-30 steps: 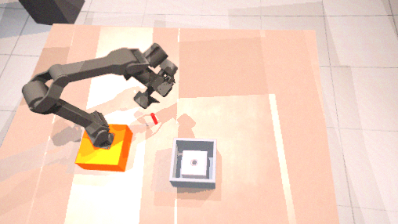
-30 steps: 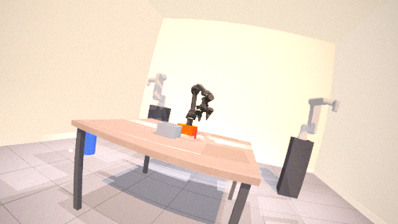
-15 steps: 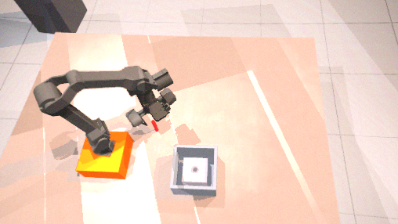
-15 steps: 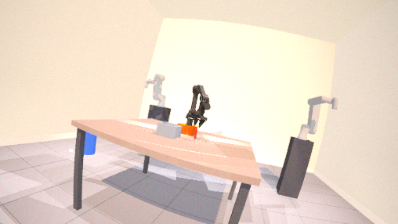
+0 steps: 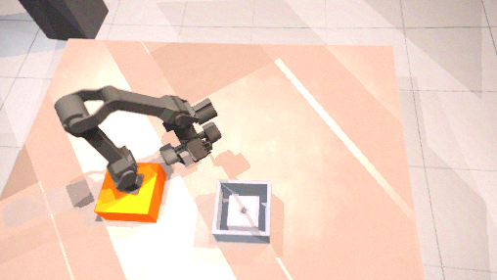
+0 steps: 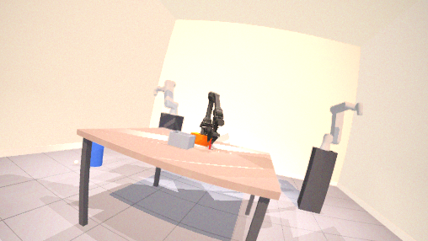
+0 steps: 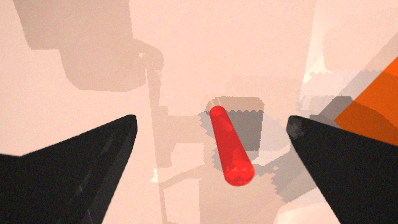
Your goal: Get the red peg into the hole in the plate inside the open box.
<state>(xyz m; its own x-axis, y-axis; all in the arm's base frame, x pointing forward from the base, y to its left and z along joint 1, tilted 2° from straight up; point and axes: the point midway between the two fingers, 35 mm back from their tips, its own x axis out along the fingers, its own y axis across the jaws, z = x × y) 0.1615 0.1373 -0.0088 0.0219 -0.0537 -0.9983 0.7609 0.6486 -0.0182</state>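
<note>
Now: gripper tip 20 mm past the red peg and 10 mm above it. From my gripper tip the other things lie so: grey box: 190 mm ahead, 150 mm to the right, 20 mm below.
</note>
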